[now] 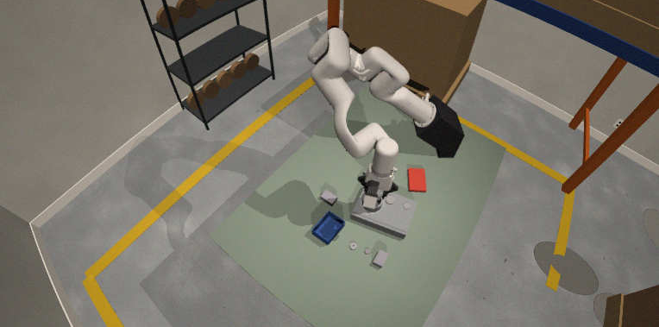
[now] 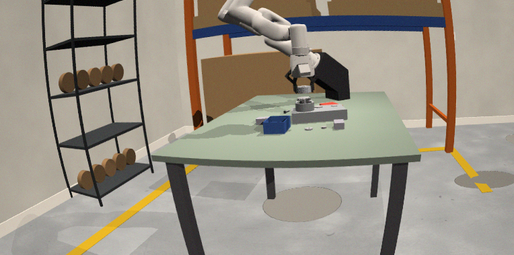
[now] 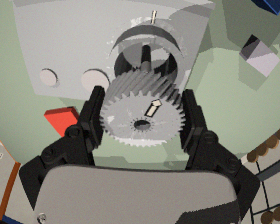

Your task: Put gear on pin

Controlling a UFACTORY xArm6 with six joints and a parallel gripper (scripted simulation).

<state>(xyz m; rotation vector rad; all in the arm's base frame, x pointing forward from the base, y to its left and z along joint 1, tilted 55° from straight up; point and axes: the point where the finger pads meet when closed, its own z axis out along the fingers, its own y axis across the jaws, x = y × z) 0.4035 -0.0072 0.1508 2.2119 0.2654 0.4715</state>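
My hand is right at the grey toothed gear. The rest, counted from my hand: red block: 200 mm behind, 160 mm to the left, 120 mm below; blue tray: 160 mm ahead, 130 mm to the right, 120 mm below; disc: 200 mm ahead, 40 mm to the left, 130 mm below.
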